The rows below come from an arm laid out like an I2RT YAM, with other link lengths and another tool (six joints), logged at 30 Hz.
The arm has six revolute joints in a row. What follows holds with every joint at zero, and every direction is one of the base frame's.
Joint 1 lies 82.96 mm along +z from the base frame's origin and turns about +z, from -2.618 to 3.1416 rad.
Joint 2 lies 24.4 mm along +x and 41.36 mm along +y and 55.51 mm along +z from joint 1 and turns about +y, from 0 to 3.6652 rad.
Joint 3 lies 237.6 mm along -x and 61.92 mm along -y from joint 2 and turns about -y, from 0 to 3.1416 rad.
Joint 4 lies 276.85 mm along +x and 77.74 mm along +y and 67.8 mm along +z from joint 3 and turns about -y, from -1.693 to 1.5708 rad.
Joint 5 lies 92.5 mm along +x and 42.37 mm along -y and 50.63 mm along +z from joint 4 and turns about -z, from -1.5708 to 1.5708 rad.
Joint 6 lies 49.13 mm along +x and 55.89 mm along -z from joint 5 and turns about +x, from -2.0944 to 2.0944 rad.
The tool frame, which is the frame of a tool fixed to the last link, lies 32 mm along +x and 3 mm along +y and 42 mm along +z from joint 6; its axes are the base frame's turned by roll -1.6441, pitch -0.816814 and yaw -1.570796 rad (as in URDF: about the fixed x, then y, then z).
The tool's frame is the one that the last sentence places.
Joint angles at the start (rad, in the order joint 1, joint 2, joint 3, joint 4, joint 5, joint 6):
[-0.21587 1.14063 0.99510 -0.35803 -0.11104 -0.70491]
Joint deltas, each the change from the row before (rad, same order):
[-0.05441 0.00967 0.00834 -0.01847 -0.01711 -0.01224]
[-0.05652 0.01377 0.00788 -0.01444 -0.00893 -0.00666]
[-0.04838 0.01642 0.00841 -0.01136 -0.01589 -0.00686]
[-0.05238 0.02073 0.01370 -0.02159 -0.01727 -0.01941]
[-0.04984 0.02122 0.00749 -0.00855 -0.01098 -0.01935]
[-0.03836 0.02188 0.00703 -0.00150 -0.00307 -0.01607]
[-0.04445 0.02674 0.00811 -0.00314 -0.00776 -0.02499]
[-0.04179 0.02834 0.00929 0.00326 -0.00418 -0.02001]
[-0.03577 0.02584 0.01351 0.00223 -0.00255 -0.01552]
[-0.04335 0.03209 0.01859 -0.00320 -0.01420 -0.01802]
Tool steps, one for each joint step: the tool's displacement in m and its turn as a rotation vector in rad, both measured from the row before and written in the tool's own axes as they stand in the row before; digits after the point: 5 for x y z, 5 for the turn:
[-0.00009 0.01866 0.00276 -0.03096 -0.01633 0.01550]
[-0.00033 0.02047 0.00407 -0.04026 -0.01676 0.02336]
[-0.00044 0.01703 0.00429 -0.02568 -0.01631 0.01996]
[-0.00120 0.01830 0.00459 -0.02694 -0.02419 0.01167]
[-0.00183 0.01814 0.00558 -0.02998 -0.01802 0.01108]
[-0.00138 0.01467 0.00588 -0.02781 -0.01329 0.00793]
[-0.00259 0.01670 0.00705 -0.02711 -0.01795 0.00390]
[-0.00167 0.01638 0.00727 -0.02807 -0.01301 0.00724]
[0.00009 0.01439 0.00574 -0.02487 -0.00824 0.00774]
[-0.00043 0.01681 0.00644 -0.01815 -0.01349 0.01133]

